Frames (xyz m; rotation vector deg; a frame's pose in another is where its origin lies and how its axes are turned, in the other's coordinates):
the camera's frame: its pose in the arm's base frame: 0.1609 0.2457 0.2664 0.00 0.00 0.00
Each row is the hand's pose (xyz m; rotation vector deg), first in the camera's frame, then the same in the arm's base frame.
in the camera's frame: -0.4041 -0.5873 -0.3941 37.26 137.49 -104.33
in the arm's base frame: -0.2432 -0.3416 -0.1277 37.26 137.49 -104.33
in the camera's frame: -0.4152 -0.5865 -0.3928 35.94 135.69 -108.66
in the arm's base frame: -0.2543 -0.3408 -0.1264 35.94 135.69 -108.66
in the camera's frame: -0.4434 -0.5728 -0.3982 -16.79 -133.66 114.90
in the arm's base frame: -0.2825 -0.3271 -0.1318 -16.79 -133.66 114.90
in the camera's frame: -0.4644 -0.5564 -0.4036 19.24 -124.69 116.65
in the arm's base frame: -0.3035 -0.3107 -0.1372 19.24 -124.69 116.65
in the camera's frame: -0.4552 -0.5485 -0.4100 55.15 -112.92 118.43
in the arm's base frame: -0.2943 -0.3028 -0.1436 55.15 -112.92 118.43
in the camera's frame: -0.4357 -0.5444 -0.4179 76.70 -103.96 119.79
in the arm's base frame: -0.2748 -0.2987 -0.1515 76.70 -103.96 119.79
